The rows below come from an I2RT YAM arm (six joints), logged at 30 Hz.
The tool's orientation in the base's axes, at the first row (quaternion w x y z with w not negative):
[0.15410, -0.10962, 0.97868, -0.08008]
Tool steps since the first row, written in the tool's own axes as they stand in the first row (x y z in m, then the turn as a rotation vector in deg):
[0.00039, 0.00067, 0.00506, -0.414, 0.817, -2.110]
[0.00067, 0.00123, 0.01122, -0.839, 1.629, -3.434]
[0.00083, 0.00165, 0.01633, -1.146, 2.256, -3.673]
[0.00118, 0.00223, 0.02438, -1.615, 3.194, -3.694]
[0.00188, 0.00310, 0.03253, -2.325, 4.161, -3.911]
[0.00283, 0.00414, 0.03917, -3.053, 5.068, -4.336]
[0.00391, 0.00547, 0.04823, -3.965, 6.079, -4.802]
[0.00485, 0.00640, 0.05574, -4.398, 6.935, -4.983]
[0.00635, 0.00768, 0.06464, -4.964, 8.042, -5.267]
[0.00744, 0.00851, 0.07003, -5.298, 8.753, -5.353]
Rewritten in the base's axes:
[0.00113, -0.00007, -0.00499, -0.444, 1.145, 1.945]
[0.00273, -0.00036, -0.01097, -0.626, 2.192, 3.155]
[0.00413, -0.00062, -0.01590, -0.537, 2.899, 3.347]
[0.00626, -0.00113, -0.02367, -0.286, 3.917, 3.321]
[0.00805, -0.00146, -0.03169, 0.120, 5.045, 3.543]
[0.00909, -0.00151, -0.03840, 0.488, 6.145, 3.976]
[0.01073, -0.00160, -0.04747, 0.994, 7.394, 4.480]
[0.01207, -0.00185, -0.05497, 1.176, 8.344, 4.610]
[0.01328, -0.00207, -0.06401, 1.401, 9.581, 4.827]
[0.01383, -0.00219, -0.06954, 1.548, 10.356, 4.867]

